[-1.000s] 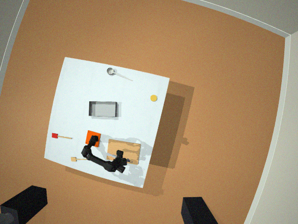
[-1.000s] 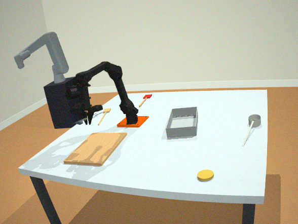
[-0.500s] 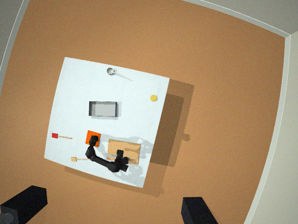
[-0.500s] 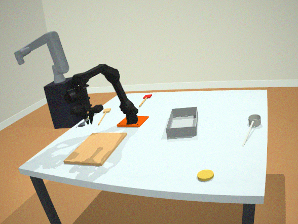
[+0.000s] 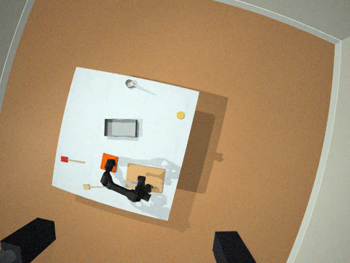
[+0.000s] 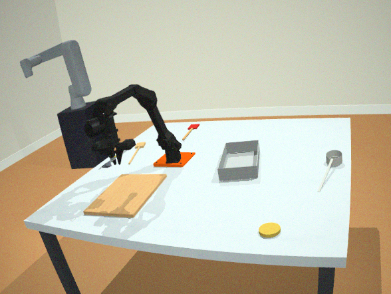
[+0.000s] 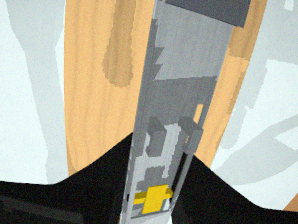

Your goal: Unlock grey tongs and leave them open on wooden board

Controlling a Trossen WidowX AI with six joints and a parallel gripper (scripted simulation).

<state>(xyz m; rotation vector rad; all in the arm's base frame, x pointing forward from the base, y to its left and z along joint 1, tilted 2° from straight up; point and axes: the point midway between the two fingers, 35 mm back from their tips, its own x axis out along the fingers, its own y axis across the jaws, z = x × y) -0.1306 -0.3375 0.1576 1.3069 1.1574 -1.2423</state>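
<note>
Now: the wooden board 10 mm to the left of my gripper tip and 140 mm below it. Round my gripper tip: yellow lock piece: 40 mm above; grey roasting tin: 460 mm ahead, 260 mm to the left, 120 mm below; yellow disc: 620 mm ahead, 290 mm to the right, 140 mm below.
</note>
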